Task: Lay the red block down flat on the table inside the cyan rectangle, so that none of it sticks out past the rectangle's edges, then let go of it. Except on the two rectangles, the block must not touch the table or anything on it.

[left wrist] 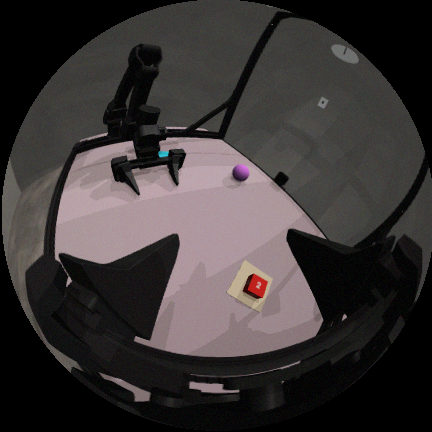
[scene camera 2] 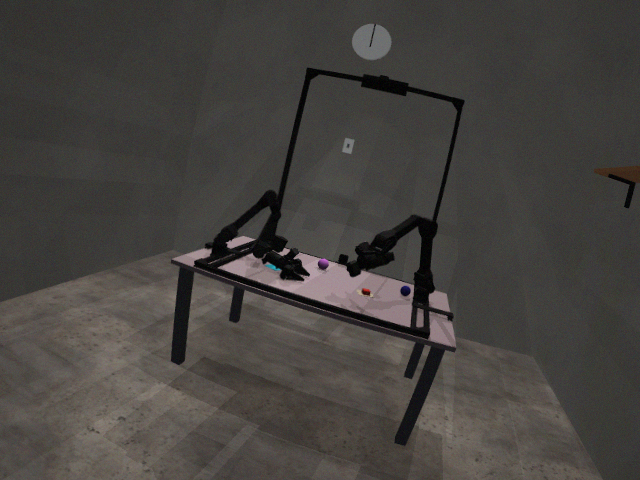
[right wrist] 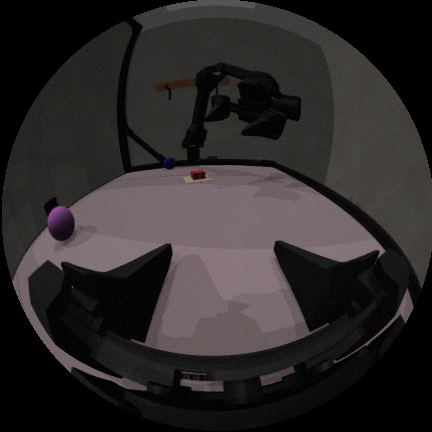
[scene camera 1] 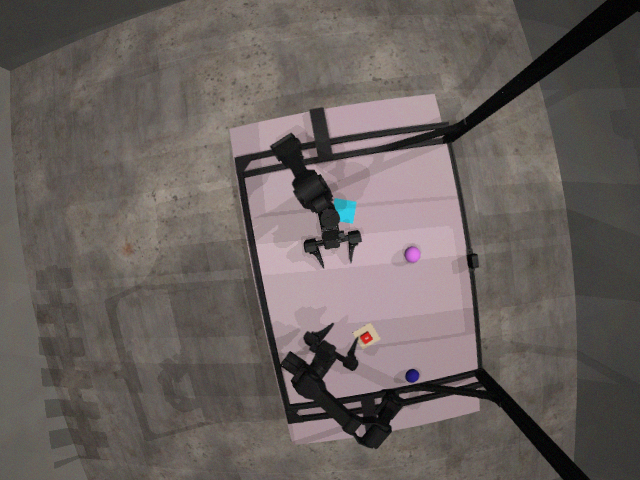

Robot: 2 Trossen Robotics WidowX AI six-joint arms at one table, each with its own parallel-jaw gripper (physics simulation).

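Places are measured from the left arm's base along level axes (x ahead, y left, z up), in millimetres.
Pixels of known places: left gripper, fingertip midpoint: [left wrist: 234, 236] [right wrist: 221, 124] [scene camera 1: 345, 330]; right gripper, fingertip midpoint: [left wrist: 158, 188] [scene camera 2: 307, 277] [right wrist: 223, 247] [scene camera 1: 337, 265]; left arm's base at its link origin: [scene camera 2: 420, 301] [right wrist: 193, 160] [scene camera 1: 390, 398]; right arm's base at its link origin: [left wrist: 114, 134] [scene camera 2: 218, 255] [scene camera 1: 288, 150].
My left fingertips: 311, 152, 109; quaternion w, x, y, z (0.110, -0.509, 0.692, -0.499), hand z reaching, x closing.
Observation:
Ahead of a thing's pixels: the offset from my left fingertips to its top centre, as dx, dy, dz. "spot": to the spot under its first point.
The red block {-65, -70, -109} [scene camera 1: 366, 338] [scene camera 2: 366, 291] [left wrist: 257, 286] [right wrist: 198, 175], marked with a white 2, lies on the cream rectangle {spot: -30, -72, -127} [scene camera 1: 366, 327] [left wrist: 243, 272] [right wrist: 188, 180]. The cyan rectangle {spot: +374, -28, -128} [scene camera 1: 347, 210] [scene camera 2: 271, 267] [left wrist: 163, 154] lies beside the right arm, partly hidden by it in scene camera 1. My left gripper [scene camera 1: 345, 331] [left wrist: 234, 236] [right wrist: 221, 124] is open and empty, raised above the table near the block; one fingertip appears beside the block in scene camera 1. My right gripper [scene camera 1: 337, 265] [left wrist: 158, 188] [right wrist: 223, 247] is open and empty, low over the table, below the cyan rectangle in scene camera 1.
A purple ball {+216, -237, -73} [scene camera 1: 412, 254] [scene camera 2: 323, 264] [left wrist: 241, 172] [right wrist: 61, 223] stands near the table's right side in scene camera 1. A dark blue ball {-223, -232, -77} [scene camera 1: 412, 375] [scene camera 2: 405, 290] [right wrist: 169, 162] stands lower down there. A black frame [scene camera 1: 464, 206] borders the table.

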